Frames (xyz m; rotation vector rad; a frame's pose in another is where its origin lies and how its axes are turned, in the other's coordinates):
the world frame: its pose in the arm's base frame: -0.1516 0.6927 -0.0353 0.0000 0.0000 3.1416
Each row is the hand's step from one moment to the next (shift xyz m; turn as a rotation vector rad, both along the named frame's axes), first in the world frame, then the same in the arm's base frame.
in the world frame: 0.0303 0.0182 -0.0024 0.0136 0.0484 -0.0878
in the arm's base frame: -0.0303 -0.0182 -0.0024 -0.0136 -0.0484 -0.0878
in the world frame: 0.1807 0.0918 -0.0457 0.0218 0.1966 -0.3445
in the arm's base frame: -0.1807 -0.0918 -0.0457 -0.0218 -0.1966 -0.3445
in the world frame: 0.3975 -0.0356 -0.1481 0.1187 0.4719 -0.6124
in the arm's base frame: -0.3975 0.0356 -0.1481 -0.1187 -0.4719 -0.6124
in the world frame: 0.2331 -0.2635 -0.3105 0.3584 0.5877 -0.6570
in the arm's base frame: -0.2331 0.2635 -0.3105 -0.3584 -0.5877 -0.6570
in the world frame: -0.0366 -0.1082 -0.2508 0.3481 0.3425 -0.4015
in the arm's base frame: 0.0366 0.1082 -0.2508 -0.3481 -0.3425 -0.4015
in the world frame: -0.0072 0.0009 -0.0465 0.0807 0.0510 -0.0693
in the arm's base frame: 0.0072 -0.0009 -0.0465 -0.0807 -0.0510 -0.0693
